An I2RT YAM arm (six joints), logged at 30 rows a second.
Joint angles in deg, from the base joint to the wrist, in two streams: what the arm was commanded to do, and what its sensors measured. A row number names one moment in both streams.
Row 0, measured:
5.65 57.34 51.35 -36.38 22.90 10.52
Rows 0 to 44, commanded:
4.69 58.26 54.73 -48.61 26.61 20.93
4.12 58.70 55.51 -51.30 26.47 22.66
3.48 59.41 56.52 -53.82 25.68 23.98
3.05 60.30 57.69 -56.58 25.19 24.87
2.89 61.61 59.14 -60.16 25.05 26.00
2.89 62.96 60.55 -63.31 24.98 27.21
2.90 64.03 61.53 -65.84 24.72 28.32
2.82 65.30 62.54 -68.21 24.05 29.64
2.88 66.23 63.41 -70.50 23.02 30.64
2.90 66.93 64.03 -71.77 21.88 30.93
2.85 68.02 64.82 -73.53 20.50 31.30
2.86 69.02 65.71 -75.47 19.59 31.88
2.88 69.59 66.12 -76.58 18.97 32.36
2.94 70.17 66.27 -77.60 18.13 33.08
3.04 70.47 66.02 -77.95 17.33 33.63
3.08 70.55 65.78 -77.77 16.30 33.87
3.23 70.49 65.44 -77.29 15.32 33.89
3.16 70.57 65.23 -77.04 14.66 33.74
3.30 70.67 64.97 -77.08 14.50 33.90
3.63 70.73 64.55 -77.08 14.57 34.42
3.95 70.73 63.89 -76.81 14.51 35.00
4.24 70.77 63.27 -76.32 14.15 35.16
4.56 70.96 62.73 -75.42 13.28 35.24
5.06 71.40 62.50 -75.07 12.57 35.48
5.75 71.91 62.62 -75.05 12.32 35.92
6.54 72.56 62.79 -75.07 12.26 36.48
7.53 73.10 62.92 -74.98 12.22 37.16
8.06 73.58 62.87 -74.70 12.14 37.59
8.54 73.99 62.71 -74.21 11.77 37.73
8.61 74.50 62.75 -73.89 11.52 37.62
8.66 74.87 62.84 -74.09 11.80 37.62
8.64 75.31 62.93 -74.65 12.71 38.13
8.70 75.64 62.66 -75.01 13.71 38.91
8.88 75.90 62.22 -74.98 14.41 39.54
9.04 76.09 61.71 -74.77 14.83 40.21
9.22 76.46 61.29 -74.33 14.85 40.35
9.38 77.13 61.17 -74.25 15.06 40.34
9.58 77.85 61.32 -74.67 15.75 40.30
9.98 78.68 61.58 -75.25 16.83 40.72
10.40 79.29 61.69 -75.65 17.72 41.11
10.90 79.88 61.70 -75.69 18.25 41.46
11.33 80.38 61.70 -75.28 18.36 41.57
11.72 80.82 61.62 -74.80 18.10 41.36
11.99 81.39 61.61 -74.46 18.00 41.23
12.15 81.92 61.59 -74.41 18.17 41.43
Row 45, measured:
11.44 81.06 61.69 -75.50 16.27 40.03
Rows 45 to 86, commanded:
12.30 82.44 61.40 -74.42 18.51 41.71
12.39 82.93 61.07 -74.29 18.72 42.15
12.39 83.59 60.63 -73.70 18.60 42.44
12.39 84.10 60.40 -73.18 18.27 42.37
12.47 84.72 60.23 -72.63 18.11 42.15
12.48 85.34 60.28 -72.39 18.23 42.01
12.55 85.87 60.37 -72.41 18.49 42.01
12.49 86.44 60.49 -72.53 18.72 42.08
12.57 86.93 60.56 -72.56 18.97 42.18
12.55 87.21 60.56 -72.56 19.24 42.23
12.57 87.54 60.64 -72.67 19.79 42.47
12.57 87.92 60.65 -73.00 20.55 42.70
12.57 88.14 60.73 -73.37 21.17 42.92
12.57 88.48 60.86 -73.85 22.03 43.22
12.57 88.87 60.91 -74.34 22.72 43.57
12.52 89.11 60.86 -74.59 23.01 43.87
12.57 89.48 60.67 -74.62 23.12 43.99
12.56 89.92 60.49 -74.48 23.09 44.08
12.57 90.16 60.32 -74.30 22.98 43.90
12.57 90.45 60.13 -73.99 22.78 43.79
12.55 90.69 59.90 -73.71 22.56 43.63
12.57 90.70 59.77 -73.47 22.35 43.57
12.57 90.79 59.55 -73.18 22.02 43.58
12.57 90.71 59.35 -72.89 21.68 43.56
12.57 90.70 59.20 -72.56 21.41 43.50
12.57 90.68 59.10 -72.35 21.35 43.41
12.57 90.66 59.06 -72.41 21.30 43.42
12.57 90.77 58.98 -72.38 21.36 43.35
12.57 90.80 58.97 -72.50 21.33 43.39
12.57 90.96 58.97 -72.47 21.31 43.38
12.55 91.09 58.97 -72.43 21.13 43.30
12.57 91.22 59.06 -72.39 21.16 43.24
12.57 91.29 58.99 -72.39 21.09 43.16
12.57 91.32 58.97 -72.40 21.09 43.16
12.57 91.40 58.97 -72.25 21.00 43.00
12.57 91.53 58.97 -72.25 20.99 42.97
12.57 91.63 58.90 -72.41 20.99 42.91
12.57 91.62 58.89 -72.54 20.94 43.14
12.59 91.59 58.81 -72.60 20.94 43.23
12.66 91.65 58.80 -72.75 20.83 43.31
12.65 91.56 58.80 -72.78 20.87 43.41
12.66 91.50 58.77 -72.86 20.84 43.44
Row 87, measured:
12.29 91.18 59.18 -73.28 20.69 42.50
